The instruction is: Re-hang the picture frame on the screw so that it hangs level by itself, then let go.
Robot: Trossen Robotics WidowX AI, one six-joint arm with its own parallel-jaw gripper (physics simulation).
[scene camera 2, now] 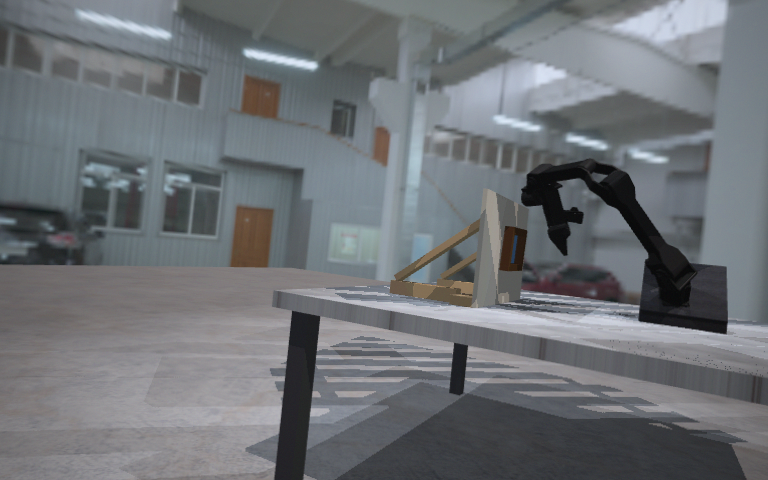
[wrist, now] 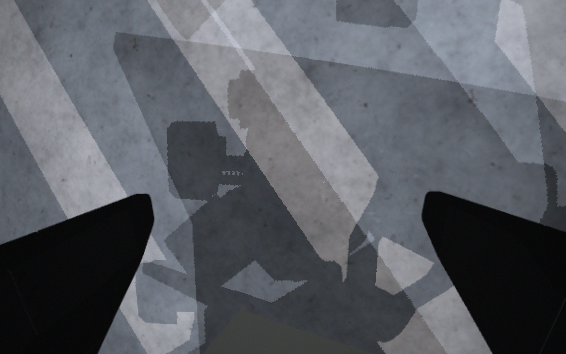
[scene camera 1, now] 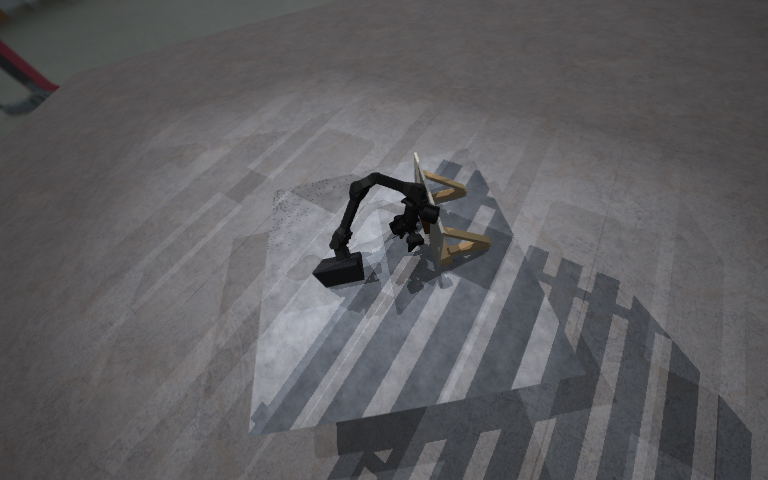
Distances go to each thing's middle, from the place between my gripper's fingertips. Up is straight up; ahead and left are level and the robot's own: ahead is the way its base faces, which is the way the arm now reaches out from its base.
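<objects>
Measured from my hand, the pale upright board [scene camera 2: 492, 286] is 160 mm to the left of it, 160 mm ahead of it and 20 mm below it. There is a wooden brace stand [scene camera 2: 459, 293] too, and I find it 300 mm ahead of my hand, 60 mm below it and 140 mm to the left of it.
</objects>
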